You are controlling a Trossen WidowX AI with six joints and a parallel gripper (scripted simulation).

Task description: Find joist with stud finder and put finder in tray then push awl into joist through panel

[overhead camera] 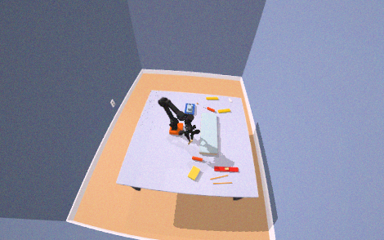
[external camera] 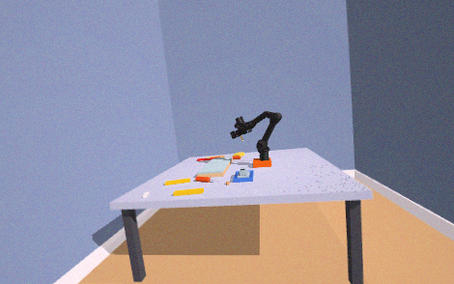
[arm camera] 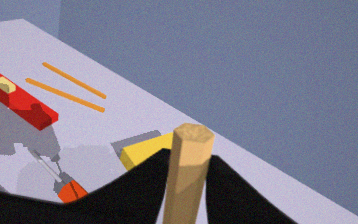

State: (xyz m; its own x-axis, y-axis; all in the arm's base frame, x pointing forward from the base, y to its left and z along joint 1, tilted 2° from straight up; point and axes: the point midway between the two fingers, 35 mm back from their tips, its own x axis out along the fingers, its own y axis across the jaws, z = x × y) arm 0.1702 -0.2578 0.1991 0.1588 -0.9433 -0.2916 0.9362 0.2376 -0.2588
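Now: gripper tip 50 mm above the awl, 20 mm past it and 10 mm to the right of it. Also, from my gripper tip: blue tray: 600 mm to the left, 230 mm below; red level: 340 mm ahead, 230 mm below, 170 mm to the right; yellow block: 230 mm below, 200 mm to the right, 30 mm ahead.
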